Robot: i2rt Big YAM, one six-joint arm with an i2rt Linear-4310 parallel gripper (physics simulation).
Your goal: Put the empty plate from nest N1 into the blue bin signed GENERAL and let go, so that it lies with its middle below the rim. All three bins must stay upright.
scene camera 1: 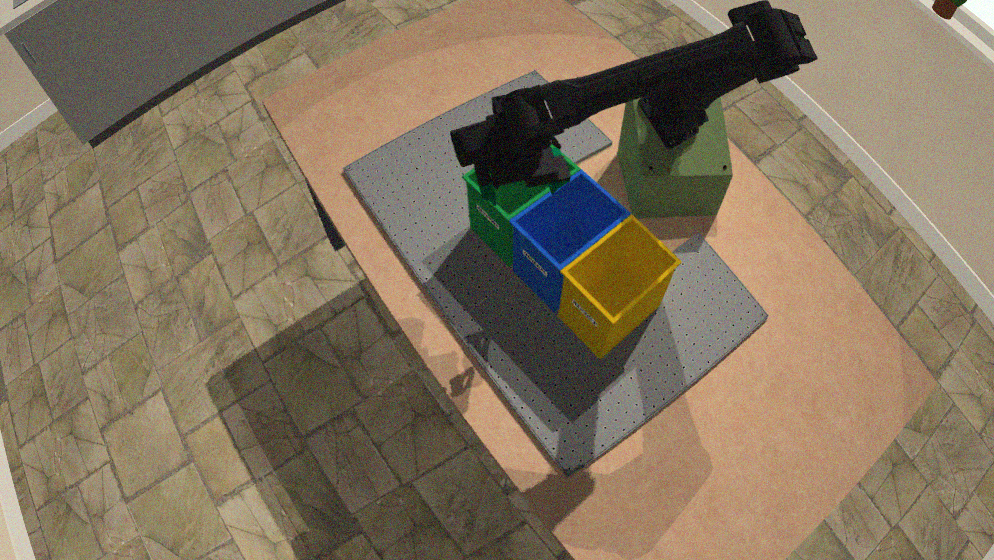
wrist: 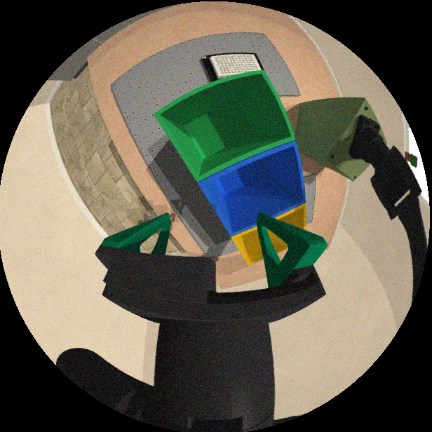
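Where they show: gripper, between the fingertips: (scene camera 1: pixel 523 196); arm's base, origin of its link: (scene camera 1: pixel 668 117).
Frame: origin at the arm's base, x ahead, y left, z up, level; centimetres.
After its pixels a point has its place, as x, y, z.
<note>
The white well plate (wrist: pixel 236 66) sits in a dark nest (wrist: pixel 209 71) behind the green bin in the wrist view; whether that nest is N1 I cannot tell. It is hidden in the scene view. The blue bin (scene camera 1: pixel 571 217) @(25.3, 3.6, -15.9) (wrist: pixel 262 187) stands upright between the green bin (scene camera 1: pixel 489 226) @(41.8, -0.1, -12.0) (wrist: pixel 235 117) and the yellow bin (scene camera 1: pixel 619 267) @(21.3, 16.3, -19.8) (wrist: pixel 248 248), both upright. No plate shows inside the blue bin. My gripper (wrist: pixel 213 217) is open and empty, above the bins. In the scene view the arm's wrist covers part of the green bin.
The bins stand in a row on a grey perforated board (scene camera 1: pixel 730 299) @(3.5, 34.5, -20.1) (wrist: pixel 145 95), on a tan table (scene camera 1: pixel 820 333) @(-12.9, 52.9, -21.4) (wrist: pixel 105 90). The arm's green pedestal (scene camera 1: pixel 674 191) @(4.0, 10.4, -11.5) (wrist: pixel 330 125) stands beside the board.
</note>
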